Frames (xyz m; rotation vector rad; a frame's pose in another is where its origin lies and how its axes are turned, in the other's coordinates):
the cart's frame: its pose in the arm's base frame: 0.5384 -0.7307 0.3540 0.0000 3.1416 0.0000
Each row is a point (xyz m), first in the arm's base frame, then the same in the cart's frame.
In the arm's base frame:
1: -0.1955 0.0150 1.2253
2: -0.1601 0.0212 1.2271
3: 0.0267 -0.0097 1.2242
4: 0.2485 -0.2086 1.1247
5: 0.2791 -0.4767 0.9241
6: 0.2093 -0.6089 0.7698
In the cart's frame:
1: 0.7339 0.7457 -0.8713
2: 0.6985 0.7519 -0.8731
3: 0.5117 0.7210 -0.8702
4: 0.2899 0.5221 -0.7707
5: 0.2593 0.2540 -0.5701
6: 0.3291 0.1218 -0.4158

